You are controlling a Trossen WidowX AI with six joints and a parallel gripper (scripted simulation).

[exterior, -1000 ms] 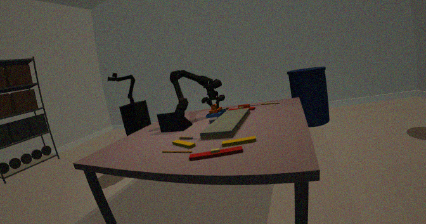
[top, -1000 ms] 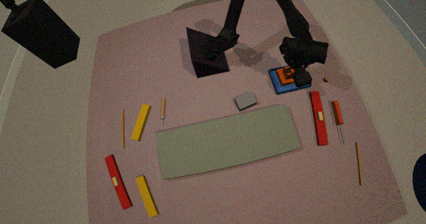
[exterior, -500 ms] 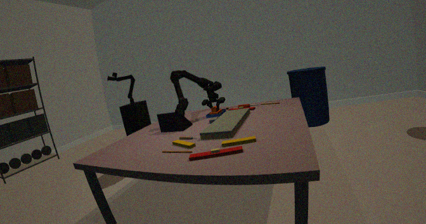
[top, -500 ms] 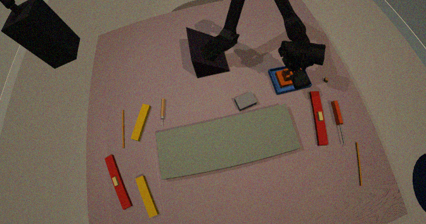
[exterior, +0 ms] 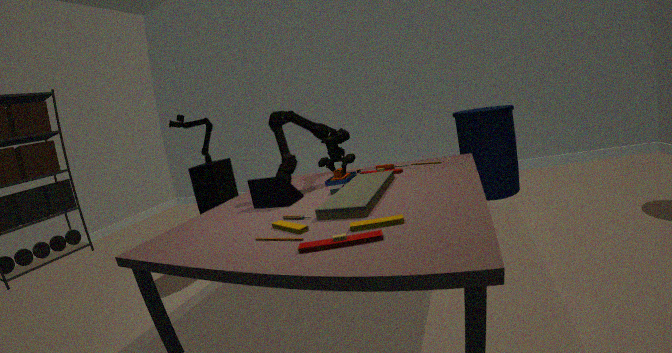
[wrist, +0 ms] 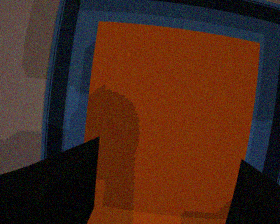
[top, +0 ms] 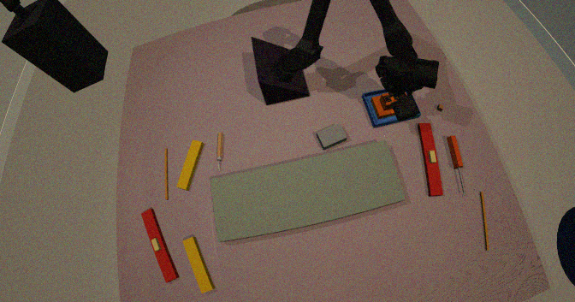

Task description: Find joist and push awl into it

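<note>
Right now the orange stud finder is 20 mm to the right of my gripper tip and 20 mm above it. Round my gripper tip: small cube 160 mm to the left, 50 mm ahead, 20 mm below; then grey block 230 mm to the right, 50 mm ahead, 20 mm below; then blue tray 20 mm below, 10 mm to the right.
</note>
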